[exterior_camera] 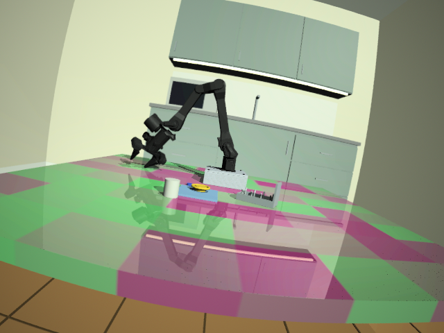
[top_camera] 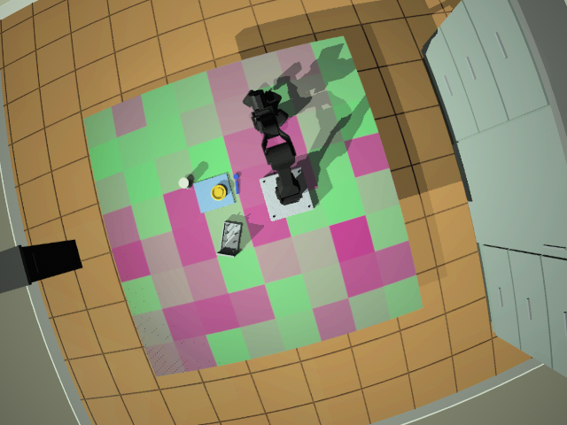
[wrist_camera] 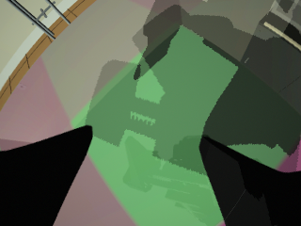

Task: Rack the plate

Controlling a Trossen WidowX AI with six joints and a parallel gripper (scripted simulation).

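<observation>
Right now the yellow plate is 29 cm ahead of my gripper tip and 32 cm to the left of it. From my gripper tip the other things lie so: blue utensil: 21 cm ahead, 30 cm to the left, 1 cm below; then white cup: 42 cm ahead, 25 cm to the left, 1 cm above; then light blue mat: 31 cm ahead, 32 cm to the left, 1 cm below.
</observation>
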